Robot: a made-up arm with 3 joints. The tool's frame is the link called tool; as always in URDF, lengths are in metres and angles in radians. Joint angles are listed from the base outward.
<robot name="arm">
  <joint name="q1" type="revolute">
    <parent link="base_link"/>
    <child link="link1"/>
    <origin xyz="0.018 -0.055 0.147" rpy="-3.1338 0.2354 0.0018"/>
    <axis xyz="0 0 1"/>
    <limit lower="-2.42" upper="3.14"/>
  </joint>
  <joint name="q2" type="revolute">
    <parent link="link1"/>
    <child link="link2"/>
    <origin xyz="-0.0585 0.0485 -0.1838" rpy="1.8 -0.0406 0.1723"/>
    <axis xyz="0 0 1"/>
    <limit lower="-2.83" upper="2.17"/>
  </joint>
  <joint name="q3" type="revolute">
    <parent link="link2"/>
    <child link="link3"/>
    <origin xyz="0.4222 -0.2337 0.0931" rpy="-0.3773 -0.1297 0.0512"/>
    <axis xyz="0 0 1"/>
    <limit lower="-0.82" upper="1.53"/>
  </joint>
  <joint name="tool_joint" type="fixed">
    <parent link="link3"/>
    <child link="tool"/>
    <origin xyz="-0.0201 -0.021 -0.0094" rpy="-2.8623 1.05 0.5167"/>
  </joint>
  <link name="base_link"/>
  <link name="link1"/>
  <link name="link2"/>
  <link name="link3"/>
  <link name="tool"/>
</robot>
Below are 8 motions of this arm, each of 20 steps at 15 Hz.
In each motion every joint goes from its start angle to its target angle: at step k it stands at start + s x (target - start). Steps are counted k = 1, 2, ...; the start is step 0. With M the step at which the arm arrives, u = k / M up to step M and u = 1 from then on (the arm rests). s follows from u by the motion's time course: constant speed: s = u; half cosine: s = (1 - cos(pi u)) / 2; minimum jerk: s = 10 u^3 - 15 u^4 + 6 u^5.
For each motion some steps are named. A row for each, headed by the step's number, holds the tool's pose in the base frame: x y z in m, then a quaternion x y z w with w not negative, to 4 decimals.
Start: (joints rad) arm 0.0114 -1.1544 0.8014
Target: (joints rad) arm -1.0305 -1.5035 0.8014
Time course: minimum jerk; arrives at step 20
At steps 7, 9, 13, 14, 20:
7: 0.0470 -0.1446 0.8433 0.5503 -0.3692 -0.4874 0.5686
9: 0.0342 -0.1724 0.8399 0.6050 -0.3297 -0.4329 0.5812
13: 0.0295 -0.2482 0.8218 0.7095 -0.2327 -0.3193 0.5836
14: 0.0330 -0.2651 0.8161 0.7285 -0.2109 -0.2968 0.5802
20: 0.0475 -0.3038 0.8008 0.7686 -0.1590 -0.2471 0.5682

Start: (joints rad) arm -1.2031 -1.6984 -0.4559
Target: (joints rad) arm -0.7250 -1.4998 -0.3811
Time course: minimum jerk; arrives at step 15
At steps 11, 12, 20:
11: -0.0114 -0.2659 0.7797 0.8262 -0.5203 0.0775 0.2014
12: -0.0122 -0.2580 0.7827 0.8189 -0.5284 0.0725 0.2121
20: -0.0127 -0.2510 0.7853 0.8120 -0.5357 0.0676 0.2217

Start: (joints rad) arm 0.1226 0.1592 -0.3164
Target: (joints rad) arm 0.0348 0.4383 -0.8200
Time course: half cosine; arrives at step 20
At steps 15, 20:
15: 0.4675 -0.1401 0.2962 0.6071 -0.2627 -0.4226 0.6195
20: 0.4652 -0.1311 0.2761 0.6231 -0.2628 -0.4078 0.6134

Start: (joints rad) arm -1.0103 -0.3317 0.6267
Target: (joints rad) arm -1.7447 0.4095 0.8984
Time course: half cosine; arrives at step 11
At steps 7, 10, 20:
7: 0.1946 0.3578 0.4773 0.1298 0.3181 -0.0448 0.9381
10: 0.0684 0.3933 0.4083 -0.0151 0.3331 0.0601 0.9409
20: 0.0585 0.3941 0.4031 -0.0259 0.3327 0.0680 0.9402

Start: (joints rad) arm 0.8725 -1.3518 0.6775
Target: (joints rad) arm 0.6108 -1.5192 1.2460
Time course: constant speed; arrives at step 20
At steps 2, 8, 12, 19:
2: 0.0105 0.0757 0.8357 0.2201 -0.7147 -0.5888 0.3068
8: -0.0117 0.0810 0.8375 0.2489 -0.6663 -0.6321 0.3073
12: -0.0274 0.0826 0.8382 0.2665 -0.6314 -0.6595 0.3088
19: -0.0561 0.0819 0.8382 0.2940 -0.5653 -0.7041 0.3135

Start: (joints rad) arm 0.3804 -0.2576 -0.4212
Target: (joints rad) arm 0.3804 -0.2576 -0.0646
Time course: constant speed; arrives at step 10
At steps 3, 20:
3: 0.3505 -0.2529 0.6061 0.4697 -0.5048 -0.4671 0.5536
20: 0.3551 -0.2535 0.6116 0.4283 -0.4319 -0.5589 0.5636

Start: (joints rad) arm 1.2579 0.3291 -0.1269
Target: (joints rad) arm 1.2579 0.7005 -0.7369
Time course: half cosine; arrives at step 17
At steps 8, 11, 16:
8: 0.1426 -0.4697 0.3327 0.2580 -0.4445 -0.7981 0.3146
11: 0.1397 -0.4631 0.2837 0.2823 -0.4666 -0.7745 0.3207
16: 0.1363 -0.4519 0.2354 0.3061 -0.4889 -0.7501 0.3234

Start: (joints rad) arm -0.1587 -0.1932 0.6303
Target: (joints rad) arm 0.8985 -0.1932 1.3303
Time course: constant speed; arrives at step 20
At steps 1, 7, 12, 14, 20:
1: 0.4540 -0.1228 0.5782 0.3225 -0.0469 -0.6390 0.6968
7: 0.4245 -0.2222 0.5852 0.2239 -0.0453 -0.7776 0.5858
12: 0.3770 -0.2959 0.5957 0.1536 -0.0301 -0.8716 0.4646
14: 0.3527 -0.3216 0.6009 0.1294 -0.0209 -0.9026 0.4100
20: 0.2646 -0.3820 0.6196 0.0731 0.0154 -0.9702 0.2306

